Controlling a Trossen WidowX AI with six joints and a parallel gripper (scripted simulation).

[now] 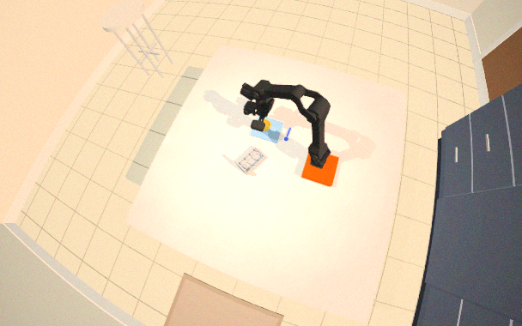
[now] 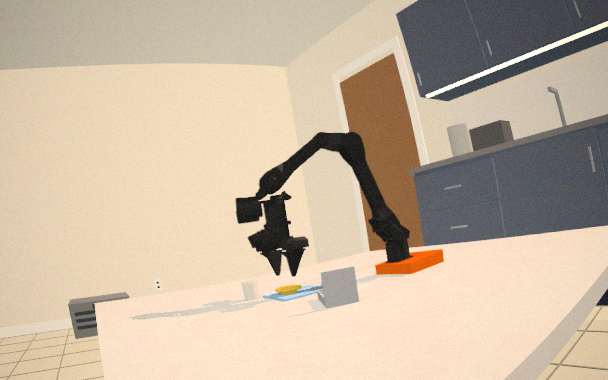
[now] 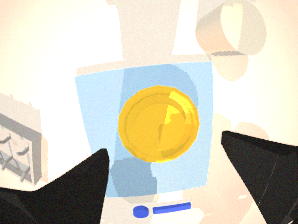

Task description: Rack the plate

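My gripper tip is 40 mm above the yellow plate. The rest, counted from my gripper tip: blue spoon: 140 mm behind, 50 mm below; then pale cup: 80 mm ahead, 60 mm to the right, 30 mm below; then light-blue board: 20 mm behind, 10 mm to the left, 50 mm below.
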